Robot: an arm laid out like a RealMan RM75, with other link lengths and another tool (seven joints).
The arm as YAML. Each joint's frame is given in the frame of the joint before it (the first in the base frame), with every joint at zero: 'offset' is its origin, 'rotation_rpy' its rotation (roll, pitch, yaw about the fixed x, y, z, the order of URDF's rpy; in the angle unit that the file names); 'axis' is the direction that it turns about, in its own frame. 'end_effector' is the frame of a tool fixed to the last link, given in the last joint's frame.
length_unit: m
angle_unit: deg
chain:
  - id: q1
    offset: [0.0, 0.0, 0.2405]
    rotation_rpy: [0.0, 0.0, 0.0]
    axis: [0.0, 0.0, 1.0]
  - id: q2
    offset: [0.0, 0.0, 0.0]
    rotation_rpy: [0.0, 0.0, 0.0]
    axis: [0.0, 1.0, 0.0]
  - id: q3
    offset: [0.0, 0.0, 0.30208]
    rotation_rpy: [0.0, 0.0, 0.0]
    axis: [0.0, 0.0, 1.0]
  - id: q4
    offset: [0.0, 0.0, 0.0]
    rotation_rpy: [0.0, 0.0, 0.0]
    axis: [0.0, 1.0, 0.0]
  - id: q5
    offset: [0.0, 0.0, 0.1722]
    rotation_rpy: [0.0, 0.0, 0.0]
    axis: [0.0, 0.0, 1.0]
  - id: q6
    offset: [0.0, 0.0, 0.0]
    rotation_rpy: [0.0, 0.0, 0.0]
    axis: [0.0, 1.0, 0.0]
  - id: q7
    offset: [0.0, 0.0, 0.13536]
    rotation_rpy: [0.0, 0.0, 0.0]
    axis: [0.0, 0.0, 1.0]
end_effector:
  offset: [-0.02, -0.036, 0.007]
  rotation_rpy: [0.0, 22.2, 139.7]
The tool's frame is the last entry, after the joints.
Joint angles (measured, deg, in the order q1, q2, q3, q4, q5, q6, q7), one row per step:
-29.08, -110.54, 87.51, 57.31, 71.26, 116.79, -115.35
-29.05, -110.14, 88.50, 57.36, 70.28, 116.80, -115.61
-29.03, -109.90, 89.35, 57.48, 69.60, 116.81, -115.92
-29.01, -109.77, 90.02, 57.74, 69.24, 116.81, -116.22
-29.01, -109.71, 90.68, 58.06, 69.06, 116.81, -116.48
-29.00, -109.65, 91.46, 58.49, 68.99, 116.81, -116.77
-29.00, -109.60, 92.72, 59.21, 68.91, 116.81, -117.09
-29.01, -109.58, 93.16, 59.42, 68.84, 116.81, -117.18
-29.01, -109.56, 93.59, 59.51, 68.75, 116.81, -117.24
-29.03, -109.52, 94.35, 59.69, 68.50, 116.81, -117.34
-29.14, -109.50, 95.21, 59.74, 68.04, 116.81, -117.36
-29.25, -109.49, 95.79, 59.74, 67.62, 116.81, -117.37
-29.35, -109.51, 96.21, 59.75, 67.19, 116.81, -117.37
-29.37, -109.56, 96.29, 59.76, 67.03, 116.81, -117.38
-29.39, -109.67, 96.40, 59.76, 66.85, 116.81, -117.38
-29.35, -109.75, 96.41, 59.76, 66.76, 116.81, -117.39
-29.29, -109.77, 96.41, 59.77, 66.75, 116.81, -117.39
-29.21, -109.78, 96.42, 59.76, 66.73, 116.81, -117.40
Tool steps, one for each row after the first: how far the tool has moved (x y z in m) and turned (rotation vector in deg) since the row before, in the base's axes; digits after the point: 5 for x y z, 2 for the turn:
0.00000, -0.00158, 0.00109, -0.71, -0.04, -0.05
0.00016, -0.00167, 0.00032, -0.70, 0.08, -0.08
0.00026, -0.00155, -0.00010, -0.57, 0.19, -0.20
0.00035, -0.00165, -0.00056, -0.56, 0.27, -0.33
0.00020, -0.00206, -0.00081, -0.65, 0.43, -0.47
0.00058, -0.00336, -0.00153, -0.99, 0.59, -0.89
0.00024, -0.00112, -0.00050, -0.34, 0.16, -0.29
0.00000, -0.00109, -0.00054, -0.35, 0.14, -0.17
0.00031, -0.00185, -0.00082, -0.62, 0.16, -0.33
0.00090, -0.00176, -0.00098, -0.71, -0.03, -0.32
0.00093, -0.00106, -0.00058, -0.49, -0.13, -0.19
0.00116, -0.00074, -0.00043, -0.37, -0.24, -0.14
0.00060, -0.00024, -0.00022, -0.10, -0.16, -0.01
0.00084, -0.00044, -0.00055, -0.15, -0.22, -0.01
0.00035, -0.00033, -0.00032, -0.06, -0.15, 0.07
-0.00011, -0.00024, -0.00008, -0.01, -0.03, 0.05
-0.00027, -0.00031, -0.00005, -0.02, -0.01, 0.10

